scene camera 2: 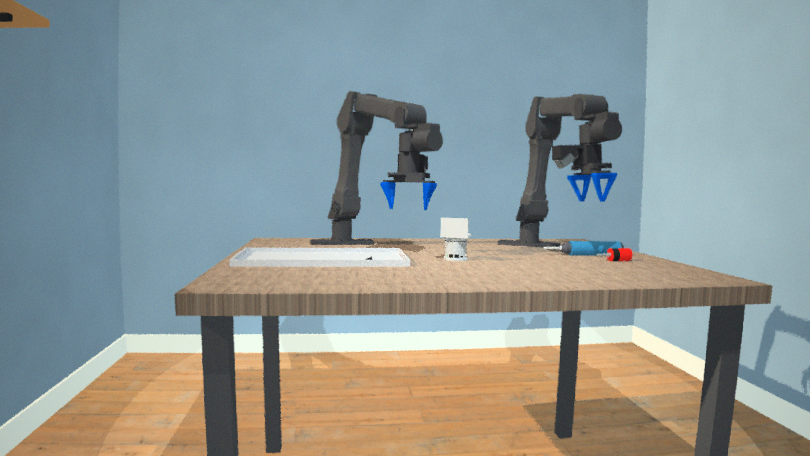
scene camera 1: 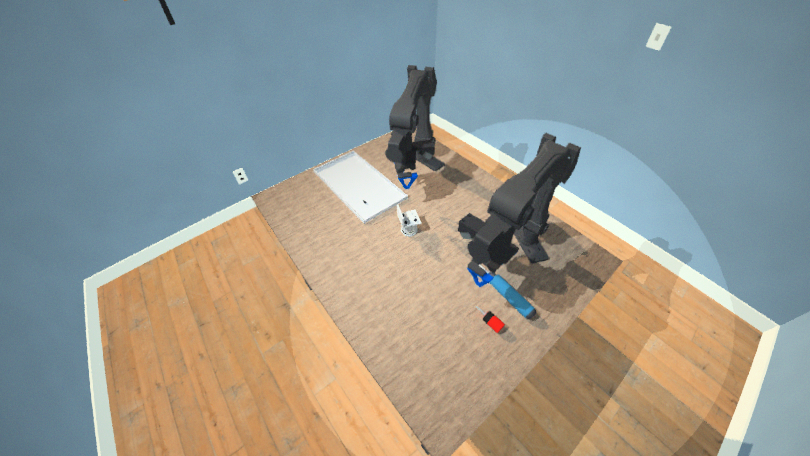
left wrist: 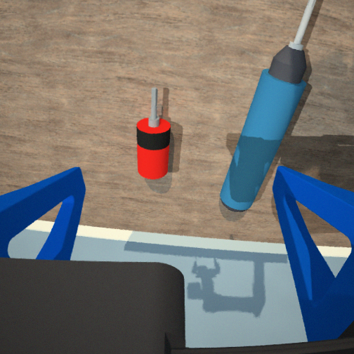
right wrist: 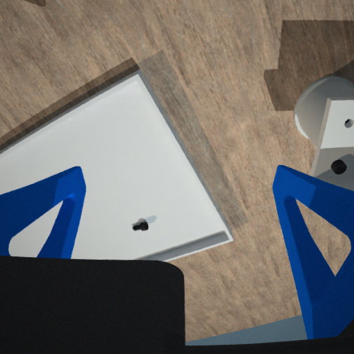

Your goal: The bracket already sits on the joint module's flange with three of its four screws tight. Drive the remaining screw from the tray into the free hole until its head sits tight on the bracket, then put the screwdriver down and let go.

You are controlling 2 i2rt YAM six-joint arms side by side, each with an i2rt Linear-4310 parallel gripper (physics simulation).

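Frame: origin at the left arm's base, x ahead, y left, z up, level; centimetres.
Where they show: left gripper, fingertip midpoint: [scene camera 2: 591, 201] [scene camera 1: 488, 274]; right gripper, fingertip midpoint: [scene camera 2: 408, 209] [scene camera 1: 404, 180]; left arm's base, origin of the base link: [scene camera 2: 528, 245] [scene camera 1: 526, 240]; right arm's base, origin of the base link: [scene camera 2: 341, 243] [scene camera 1: 424, 159].
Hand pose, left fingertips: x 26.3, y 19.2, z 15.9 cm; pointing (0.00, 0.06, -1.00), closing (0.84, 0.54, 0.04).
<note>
Things, the pixels of their top centre, and the offset from my left fingertips.
- small black screw, middle of its top: [scene camera 2: 368, 256] [scene camera 1: 364, 200] dx +29.6, dy -52.1, dz -14.4 cm
- white tray, middle of its top: [scene camera 2: 322, 253] [scene camera 1: 357, 181] dx +30.9, dy -64.5, dz -14.3 cm
- joint module, middle of its top: [scene camera 2: 456, 235] [scene camera 1: 409, 218] dx +14.9, dy -33.8, dz -9.5 cm
- long blue screwdriver, middle of its top: [scene camera 2: 583, 241] [scene camera 1: 505, 284] dx -8.8, dy -1.7, dz -11.8 cm
- black driver, middle of its top: [scene camera 2: 613, 248] [scene camera 1: 489, 314] dx -0.4, dy +6.3, dz -12.4 cm
A small black screw [scene camera 1: 364, 201] [scene camera 2: 369, 258] [right wrist: 141, 226] lies in the white tray [scene camera 1: 351, 181] [scene camera 2: 317, 263] [right wrist: 100, 150]. The white bracket [scene camera 1: 410, 215] [scene camera 2: 454, 227] [right wrist: 340, 135] sits on the joint module [scene camera 1: 408, 229] [scene camera 2: 456, 250] [right wrist: 312, 107]. The right wrist view shows an open hole and one black screw head; the rest is cut off. A long blue screwdriver [scene camera 1: 511, 296] [scene camera 2: 592, 248] [left wrist: 265, 120] lies on the table. My left gripper [scene camera 1: 480, 283] [scene camera 2: 592, 199] [left wrist: 178, 177] is open and empty above the table near it. My right gripper [scene camera 1: 406, 185] [scene camera 2: 408, 209] [right wrist: 178, 176] is open and empty above the table, between tray and bracket in its wrist view.
A short red and black driver [scene camera 1: 494, 322] [scene camera 2: 620, 254] [left wrist: 153, 162] lies beside the blue one, its thin shaft roughly alongside. The tray's low walls stand left of the joint module in both scene views. The table edge runs behind both tool handles in the left wrist view.
</note>
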